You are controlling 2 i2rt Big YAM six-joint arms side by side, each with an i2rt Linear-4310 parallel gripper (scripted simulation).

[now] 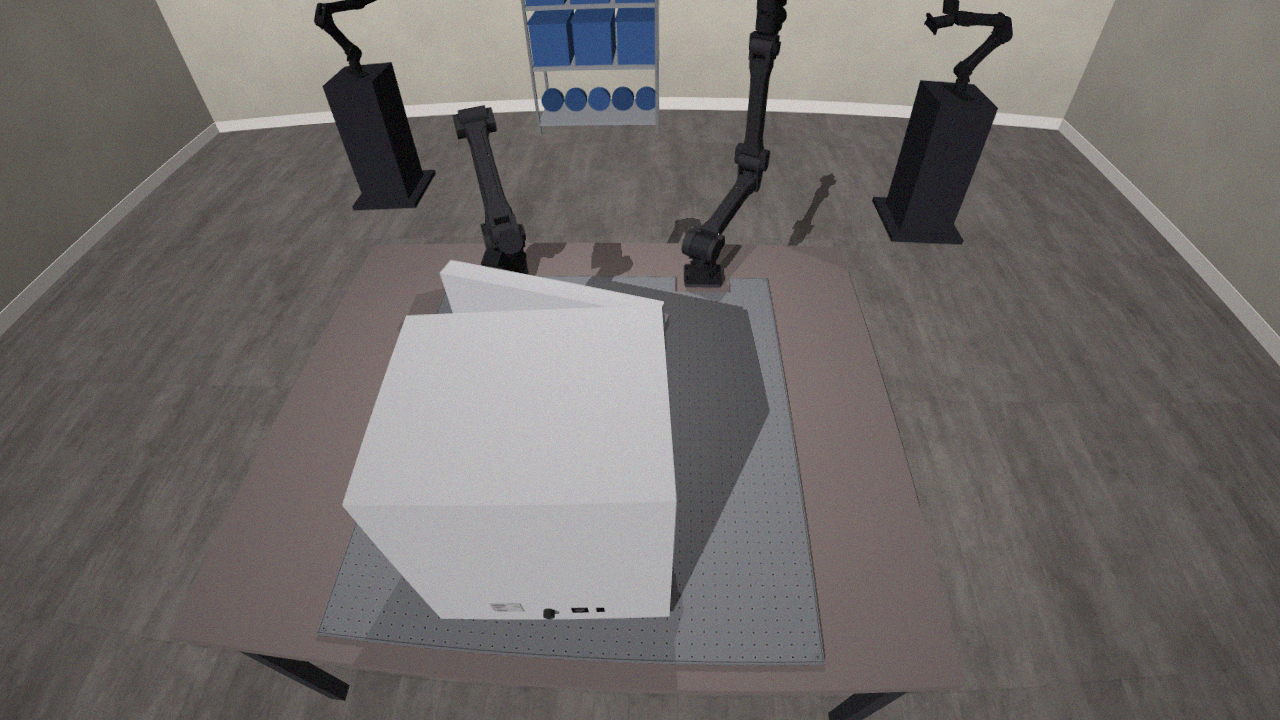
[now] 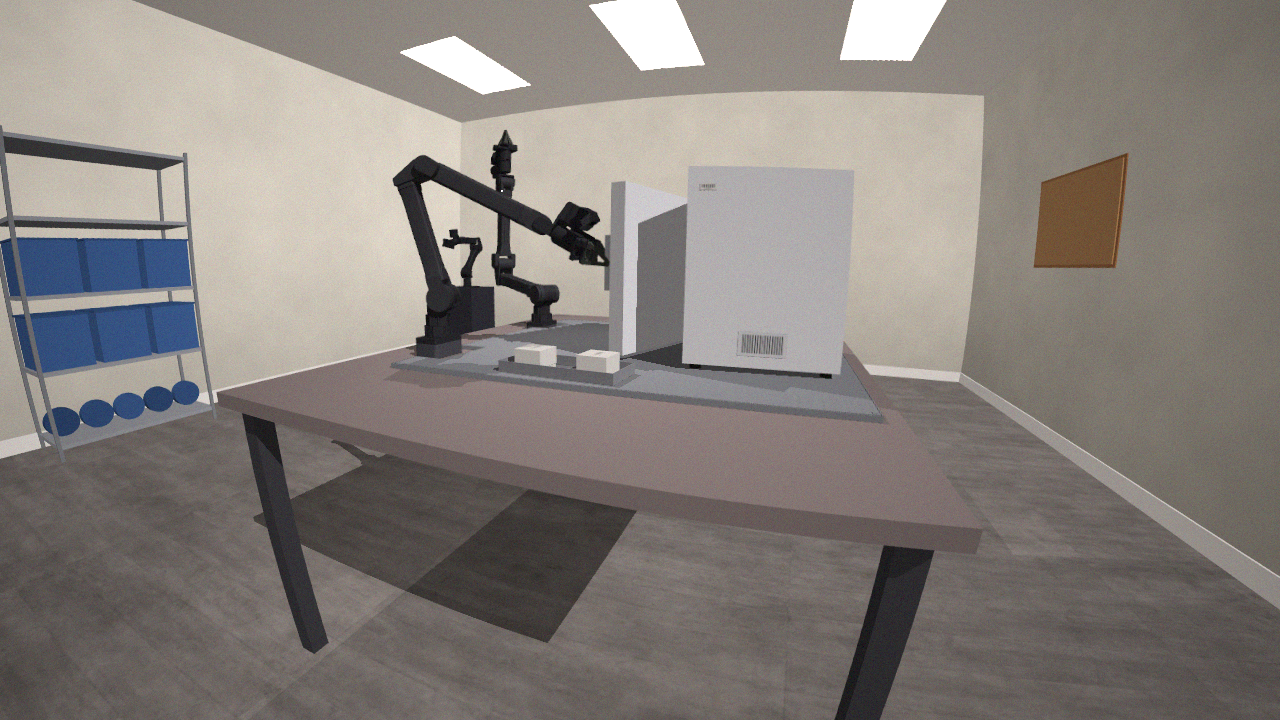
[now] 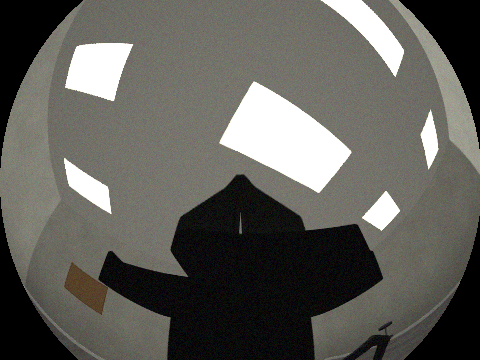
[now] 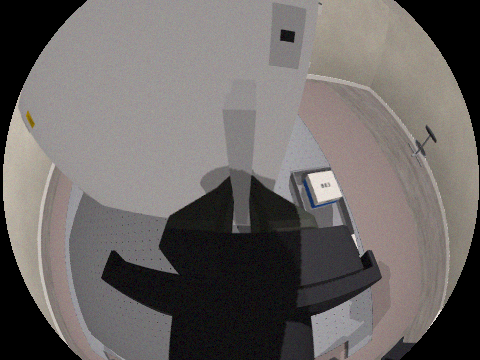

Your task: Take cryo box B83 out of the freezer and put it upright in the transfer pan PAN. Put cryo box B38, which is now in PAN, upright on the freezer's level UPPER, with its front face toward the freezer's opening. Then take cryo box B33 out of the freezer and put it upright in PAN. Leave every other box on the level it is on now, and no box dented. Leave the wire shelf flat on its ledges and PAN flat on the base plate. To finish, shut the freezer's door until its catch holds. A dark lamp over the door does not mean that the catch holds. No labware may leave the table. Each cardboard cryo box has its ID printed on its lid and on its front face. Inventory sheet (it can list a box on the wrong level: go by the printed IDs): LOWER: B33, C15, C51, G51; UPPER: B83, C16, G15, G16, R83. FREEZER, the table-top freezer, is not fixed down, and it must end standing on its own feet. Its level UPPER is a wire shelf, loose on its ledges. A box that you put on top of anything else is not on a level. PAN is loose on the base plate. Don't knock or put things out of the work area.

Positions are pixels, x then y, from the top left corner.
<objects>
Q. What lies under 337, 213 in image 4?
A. A transfer pan.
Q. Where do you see a blue-banded cryo box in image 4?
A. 321, 189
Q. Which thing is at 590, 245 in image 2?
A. My right gripper.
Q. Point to a blue-banded cryo box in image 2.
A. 593, 360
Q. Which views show the transfer pan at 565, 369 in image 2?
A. Image 2 and image 4 only.
</objects>
